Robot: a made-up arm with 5 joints.
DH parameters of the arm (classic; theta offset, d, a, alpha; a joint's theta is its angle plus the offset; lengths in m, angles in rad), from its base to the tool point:
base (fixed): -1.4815 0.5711 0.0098 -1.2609
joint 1: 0 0.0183 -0.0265 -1.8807
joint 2: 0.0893 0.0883 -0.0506 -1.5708
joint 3: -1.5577 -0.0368 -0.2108 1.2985
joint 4: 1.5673 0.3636 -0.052 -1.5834
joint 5: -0.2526 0 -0.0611 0
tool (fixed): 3.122 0.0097 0 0
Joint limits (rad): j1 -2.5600..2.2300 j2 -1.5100..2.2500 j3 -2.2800..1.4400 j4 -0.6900..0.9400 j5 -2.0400..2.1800
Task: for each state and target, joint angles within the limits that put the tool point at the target. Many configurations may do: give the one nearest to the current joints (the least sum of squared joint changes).
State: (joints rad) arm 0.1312 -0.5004 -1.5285 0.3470 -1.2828
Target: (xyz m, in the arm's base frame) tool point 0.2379 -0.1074 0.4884
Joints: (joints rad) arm 0.9790 -0.7178 -2.1602 0.6849 -1.2525
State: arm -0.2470 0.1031 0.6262 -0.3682 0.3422
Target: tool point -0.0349 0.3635 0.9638
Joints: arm 0.7295 0.0504 0.3077 -0.6264 0.5460
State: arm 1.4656 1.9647 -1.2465 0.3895 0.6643
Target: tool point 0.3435 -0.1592 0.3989
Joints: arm 2.0413 2.2500 -0.7034 0.0488 0.8441
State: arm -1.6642 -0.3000 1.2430 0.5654 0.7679
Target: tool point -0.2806 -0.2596 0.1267
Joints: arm -1.4618 -0.9859 1.1712 -0.3473 1.1611
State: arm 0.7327 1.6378 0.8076 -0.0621 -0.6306
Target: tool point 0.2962 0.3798 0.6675
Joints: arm 1.1028 1.0897 0.9077 -0.0496 -0.6834
